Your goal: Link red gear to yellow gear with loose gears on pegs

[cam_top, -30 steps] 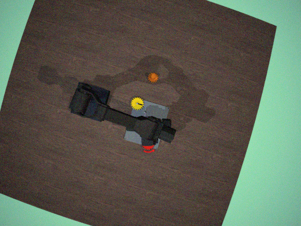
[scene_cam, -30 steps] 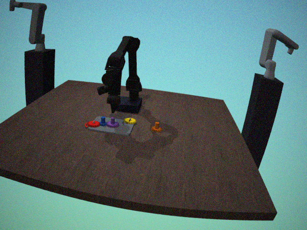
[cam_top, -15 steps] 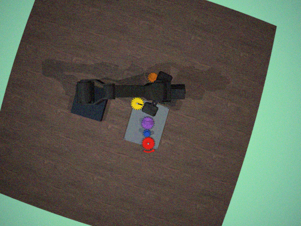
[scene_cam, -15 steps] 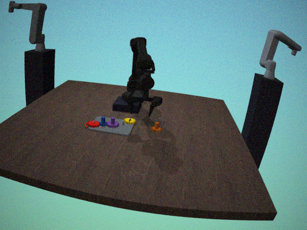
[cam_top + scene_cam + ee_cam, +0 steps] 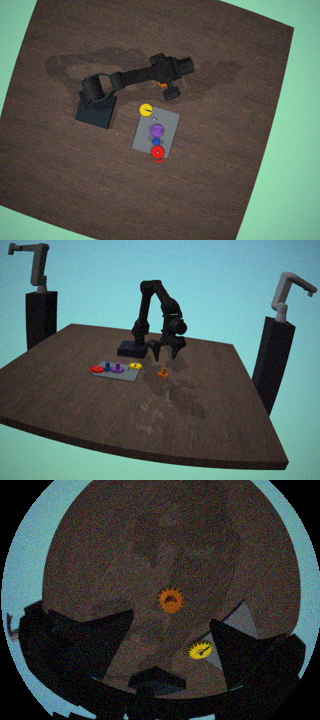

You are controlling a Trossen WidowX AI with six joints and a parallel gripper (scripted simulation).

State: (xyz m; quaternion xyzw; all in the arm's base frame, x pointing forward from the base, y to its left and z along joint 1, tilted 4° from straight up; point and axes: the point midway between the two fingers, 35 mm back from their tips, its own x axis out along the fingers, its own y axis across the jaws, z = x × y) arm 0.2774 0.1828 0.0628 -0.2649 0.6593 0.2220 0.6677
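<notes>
Right now my gripper tip is 6 cm above the orange gear. From my gripper tip the other things lie so: yellow gear (4 cm behind, 15 cm to the right, 6 cm below); then blue gear (5 cm ahead, 27 cm to the right, 6 cm below); then purple gear (4 cm ahead, 22 cm to the right, 6 cm below).
</notes>
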